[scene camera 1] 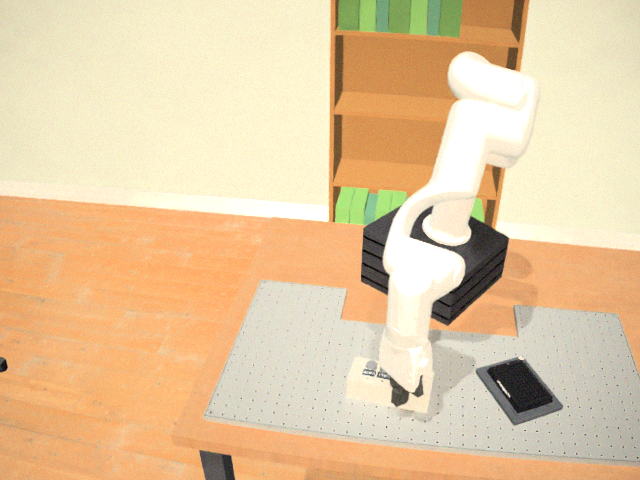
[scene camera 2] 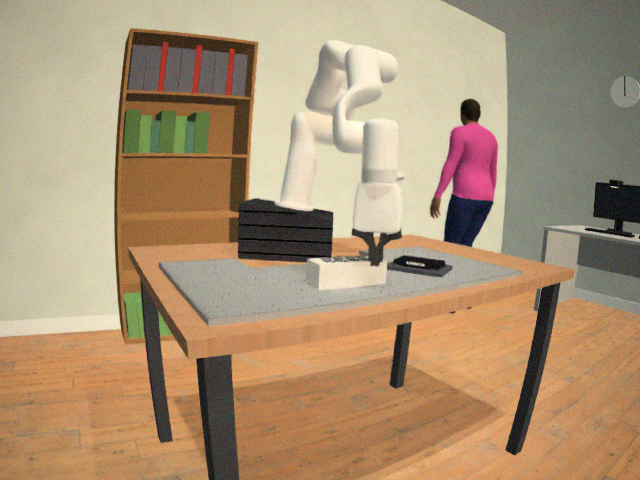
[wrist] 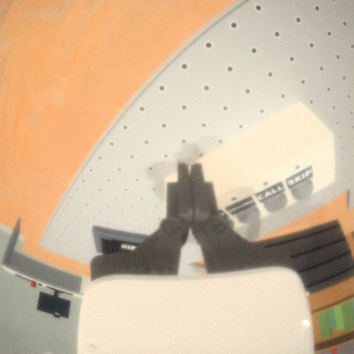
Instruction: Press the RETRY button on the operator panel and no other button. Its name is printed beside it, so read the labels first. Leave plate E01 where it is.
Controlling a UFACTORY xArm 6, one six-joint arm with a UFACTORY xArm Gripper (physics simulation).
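Where they show: gripper, fingertip midpoint: (scene camera 1: 399, 402) (scene camera 2: 375, 265); arm's base, link origin: (scene camera 1: 446, 230) (scene camera 2: 293, 207).
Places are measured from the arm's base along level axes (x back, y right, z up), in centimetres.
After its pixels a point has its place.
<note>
The cream operator panel (scene camera 1: 368, 391) @[x -50.5, y 4.4, z -10.1 cm] (scene camera 2: 351, 276) @[x -50.2, y 1.3, z -10.7 cm] (wrist: 280, 137) stands on the grey perforated mat. In the wrist view its labels SKIP (wrist: 300, 176) and CALL (wrist: 270, 192) are readable, each beside a grey round button; a third, blurred label (wrist: 241, 205) seems to read RESUME. Farther along, the fingers hide most of the label row, and RETRY is not readable. My gripper (scene camera 1: 407, 397) @[x -53.3, y -2.6, z -7.7 cm] (scene camera 2: 376, 262) @[x -53.3, y -2.6, z -7.7 cm] (wrist: 187, 177) is shut and empty, its tips low at the panel's right end in the scene views; contact is unclear. A black plate (scene camera 1: 521, 384) @[x -37.5, y -25.2, z -10.7 cm] (scene camera 2: 419, 262) @[x -39.9, y -22.9, z -10.5 cm] (wrist: 111, 246), presumably E01, lies right of the panel.
The plate rests on a dark blue-grey base (scene camera 1: 516, 416) @[x -45.6, y -25.4, z -11.9 cm] (scene camera 2: 445, 270) @[x -44.0, y -28.9, z -12.1 cm]. The arm stands on a black stacked block (scene camera 1: 374, 258) @[x -11.3, y 15.5, z -5.2 cm] (scene camera 2: 284, 237) @[x -14.8, y 6.7, z -7.4 cm] behind the mat (scene camera 1: 279, 351) @[x -43.3, y 27.3, z -13.1 cm] (scene camera 2: 217, 294) @[x -51.8, y 30.3, z -13.1 cm]. A bookshelf (scene camera 1: 332, 129) (scene camera 2: 122, 170) stands behind the table. A person in pink (scene camera 2: 473, 160) stands beyond it.
</note>
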